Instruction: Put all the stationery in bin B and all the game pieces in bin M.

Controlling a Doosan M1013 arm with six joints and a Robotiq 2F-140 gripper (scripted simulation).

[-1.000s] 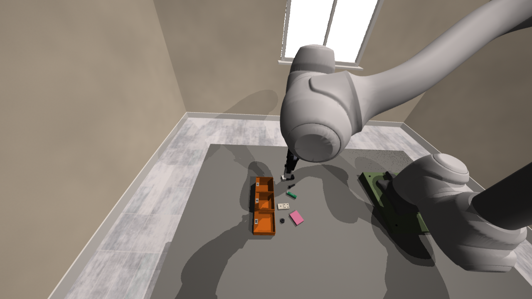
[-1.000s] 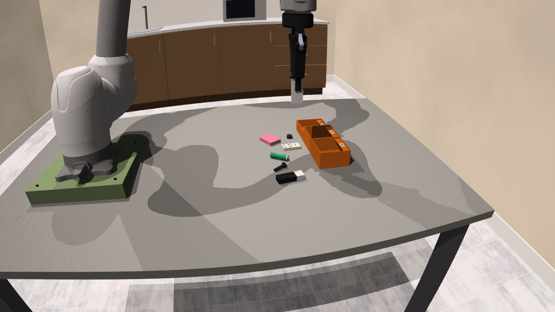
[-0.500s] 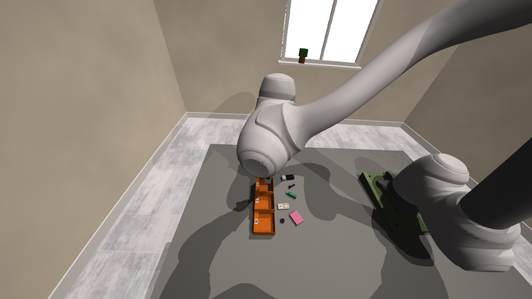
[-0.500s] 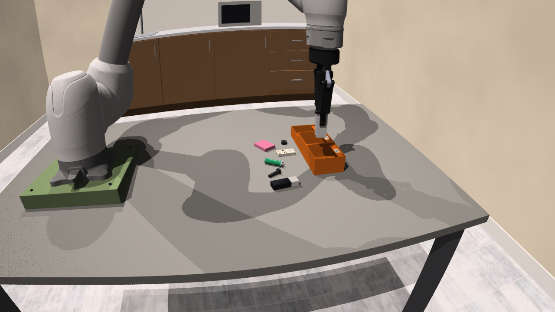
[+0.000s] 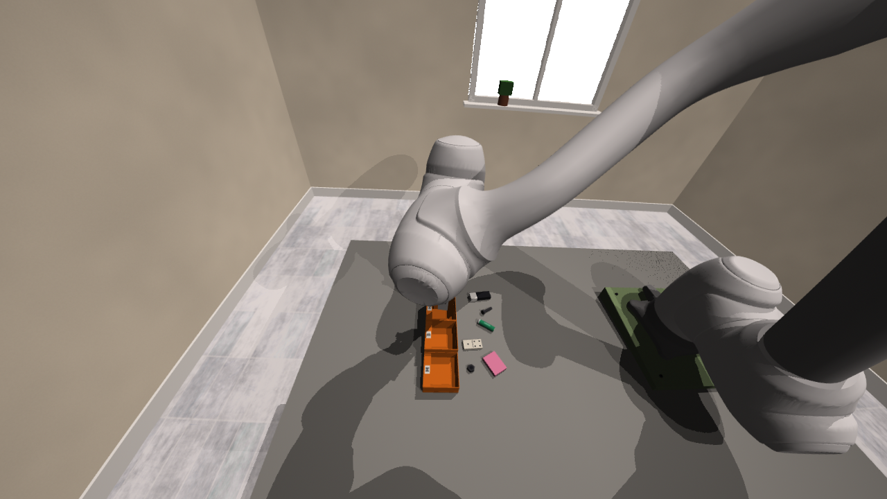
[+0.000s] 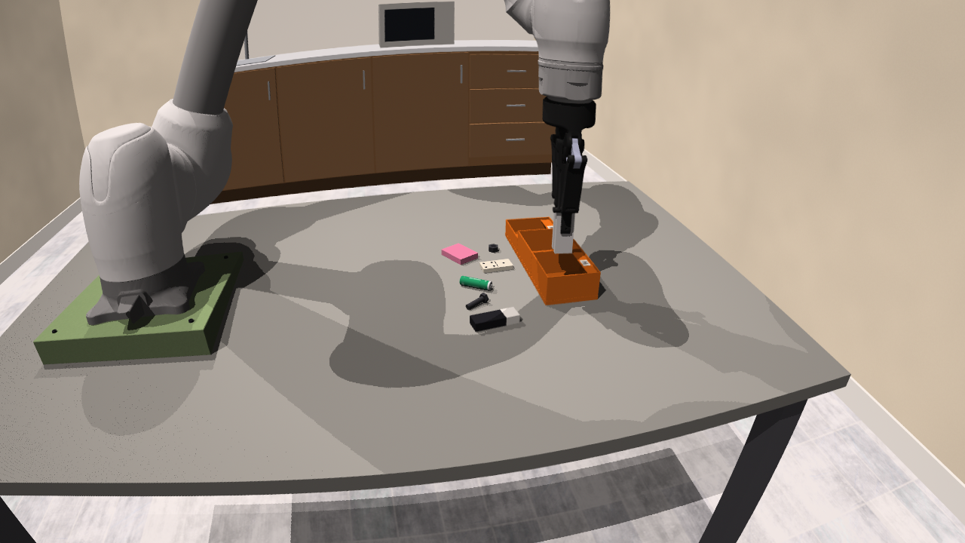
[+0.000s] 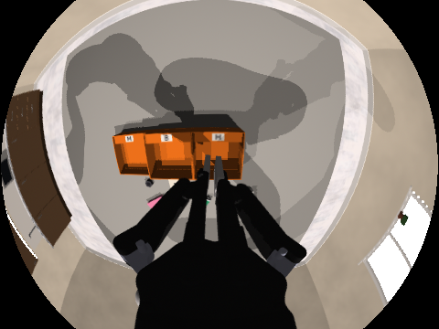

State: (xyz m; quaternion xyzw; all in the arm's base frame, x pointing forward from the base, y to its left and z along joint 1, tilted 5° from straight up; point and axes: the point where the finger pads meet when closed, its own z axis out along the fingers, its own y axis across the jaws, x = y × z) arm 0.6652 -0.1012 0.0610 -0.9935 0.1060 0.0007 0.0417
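Right now my hand is 7 cm to the right of the orange three-compartment bin, 7 cm above it and 1 cm short of it. Round my hand: green battery (12 cm behind, 9 cm below, 3 cm to the left); then cream domino (9 cm to the left, 9 cm below, 8 cm behind); then black bolt (13 cm behind, 9 cm below, 2 cm to the right).
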